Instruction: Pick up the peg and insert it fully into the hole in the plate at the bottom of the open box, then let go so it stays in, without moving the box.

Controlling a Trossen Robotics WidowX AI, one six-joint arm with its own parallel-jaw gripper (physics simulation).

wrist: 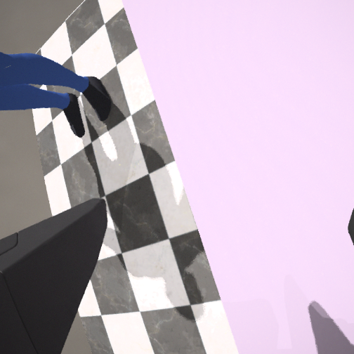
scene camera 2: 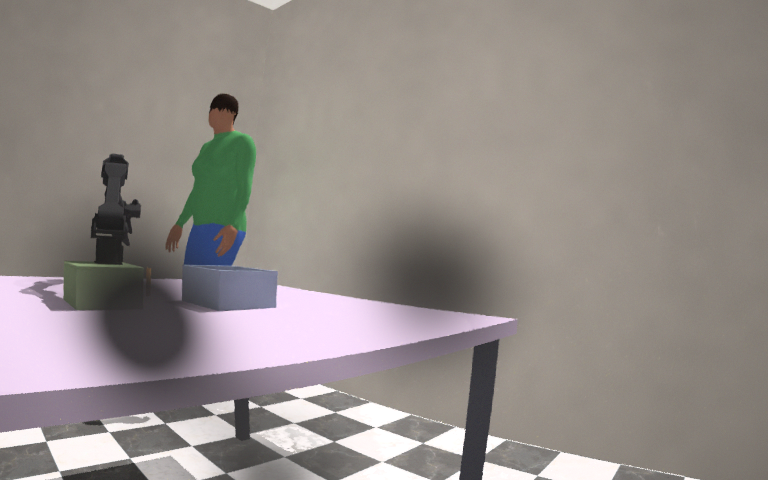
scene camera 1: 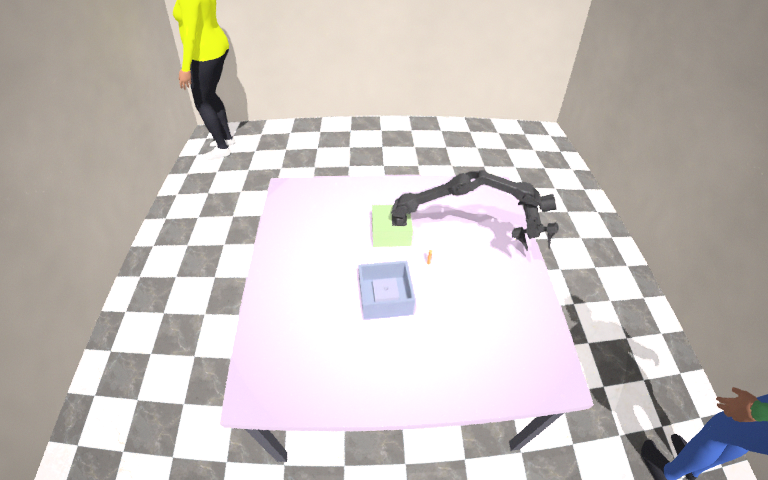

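Pixels of known places: gripper, between the fingertips: (scene camera 2: pixel 129 239) (scene camera 1: pixel 538 250); arm's base, origin of its link: (scene camera 2: pixel 108 263) (scene camera 1: pixel 399 220).
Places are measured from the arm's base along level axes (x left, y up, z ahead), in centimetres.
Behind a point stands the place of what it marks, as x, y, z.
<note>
The orange peg (scene camera 1: pixel 429 256) {12.4, -4.5, 16.0} (scene camera 2: pixel 148 281) {12.1, -5.5, 15.2} stands upright on the table, between the arm's side and the box; it does not show in the wrist view. The open blue-grey box (scene camera 1: pixel 388 310) {-4.4, -4.8, 42.6} (scene camera 2: pixel 247 291) {-15.0, -5.0, 33.8} stands on the table, left of and nearer the front than the peg in the first scene view. A pale square plate (scene camera 1: pixel 378 294) {-8.2, -3.9, 36.0} with a small hole (scene camera 1: pixel 386 288) {-5.2, -5.1, 32.3} lies at its bottom. My gripper (scene camera 1: pixel 538 248) {56.1, 5.7, 20.8} (wrist: pixel 233 215) is open and empty, fingers wide apart and pointing down, above the table's right edge, well right of the peg and box.
The arm's base stands on a green block (scene camera 1: pixel 382 236) {-7.1, -3.2, 6.4} (scene camera 2: pixel 84 285) {-11.9, -4.3, -8.2} behind the box. The pink table (scene camera 1: pixel 311 367) {-31.2, -9.7, 64.6} (scene camera 2: pixel 339 328) {-44.2, -9.7, 39.4} ends under the gripper. A person in blue trousers (scene camera 1: pixel 705 444) (scene camera 2: pixel 215 243) (wrist: pixel 35 70) stands beyond its right side. Dark blurs cover parts of the second scene view.
</note>
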